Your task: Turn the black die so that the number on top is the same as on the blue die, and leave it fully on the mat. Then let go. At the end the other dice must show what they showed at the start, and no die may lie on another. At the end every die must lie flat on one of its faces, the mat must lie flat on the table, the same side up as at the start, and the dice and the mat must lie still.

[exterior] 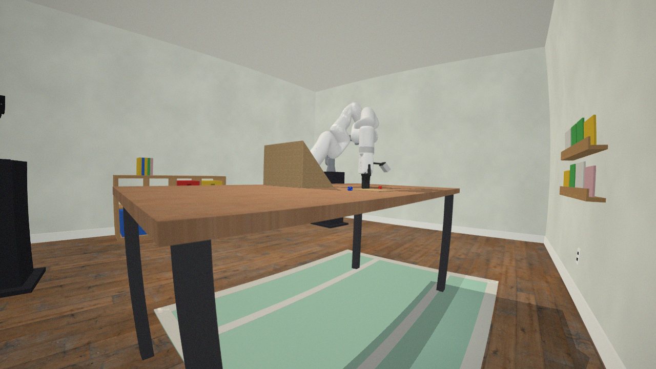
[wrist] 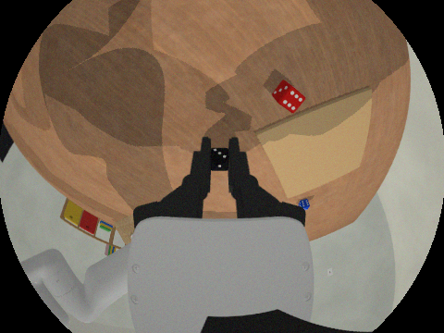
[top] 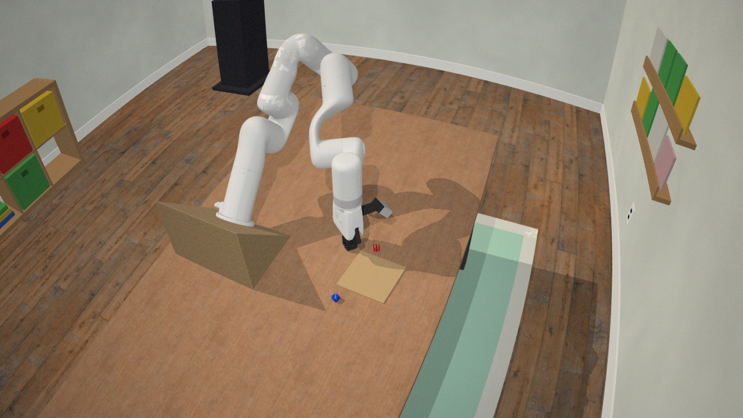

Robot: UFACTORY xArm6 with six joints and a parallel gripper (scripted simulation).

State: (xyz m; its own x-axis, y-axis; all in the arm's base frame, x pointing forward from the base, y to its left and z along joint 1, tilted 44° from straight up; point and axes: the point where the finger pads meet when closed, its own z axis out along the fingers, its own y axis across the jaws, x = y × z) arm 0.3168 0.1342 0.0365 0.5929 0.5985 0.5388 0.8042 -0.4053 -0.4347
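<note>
The tan mat is 10 cm ahead of my hand, 8 cm to the right of it and 2 cm below it. Also, from my hand: blue die: 19 cm to the right, 5 cm ahead, 1 cm below; then black die: 1 cm to the right, 1 cm below; then red die: 7 cm ahead, 2 cm to the left, 1 cm below.
</note>
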